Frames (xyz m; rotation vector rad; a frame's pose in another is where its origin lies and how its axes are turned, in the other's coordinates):
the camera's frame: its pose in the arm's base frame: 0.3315 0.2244 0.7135 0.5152 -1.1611 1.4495
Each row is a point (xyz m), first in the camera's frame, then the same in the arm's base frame.
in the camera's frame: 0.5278 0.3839 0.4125
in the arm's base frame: -0.2768 0.1802 1.1869
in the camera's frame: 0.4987 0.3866 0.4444
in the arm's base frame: -0.2813 0.1389 1.1748
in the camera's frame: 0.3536 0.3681 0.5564
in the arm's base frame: -0.2604 -0.0309 1.1066
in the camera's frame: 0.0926 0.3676 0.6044
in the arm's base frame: -0.2081 -0.1996 0.9085
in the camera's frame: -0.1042 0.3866 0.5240
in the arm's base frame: -0.1523 -0.2236 0.7039
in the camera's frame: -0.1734 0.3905 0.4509
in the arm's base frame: -0.1170 -0.1938 0.6144
